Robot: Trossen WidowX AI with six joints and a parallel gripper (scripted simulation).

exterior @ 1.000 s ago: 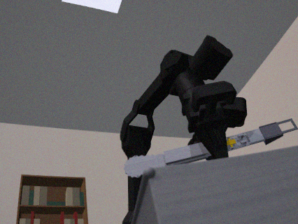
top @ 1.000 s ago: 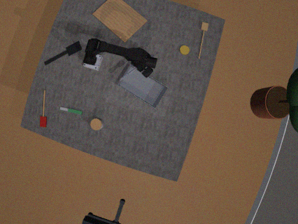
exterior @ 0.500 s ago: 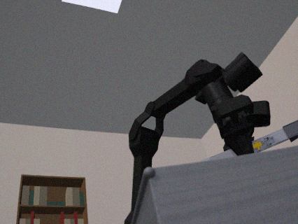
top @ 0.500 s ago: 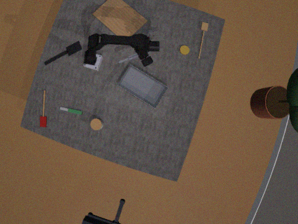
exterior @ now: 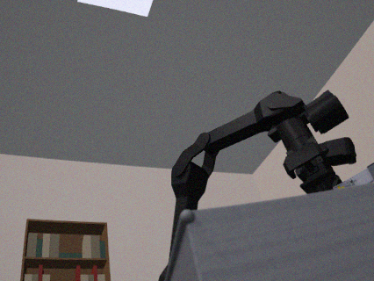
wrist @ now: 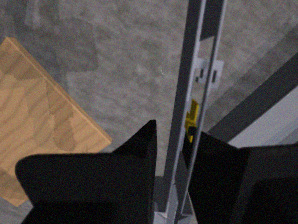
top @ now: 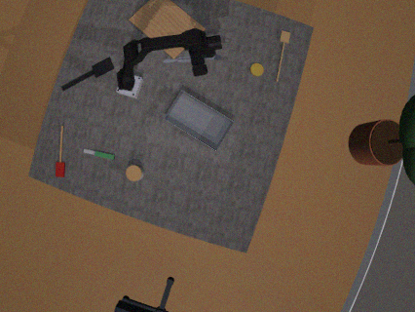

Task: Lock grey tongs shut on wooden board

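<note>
The wooden board lies 24 cm behind my gripper tip, 23 cm to the left of it and 15 cm below it. From my gripper tip the other things lie so: black spatula: 58 cm behind, 14 cm to the right, 15 cm below; then red spatula: 63 cm behind, 62 cm to the right, 15 cm below; then roasting tin: 7 cm ahead, 26 cm to the right, 13 cm below.
</note>
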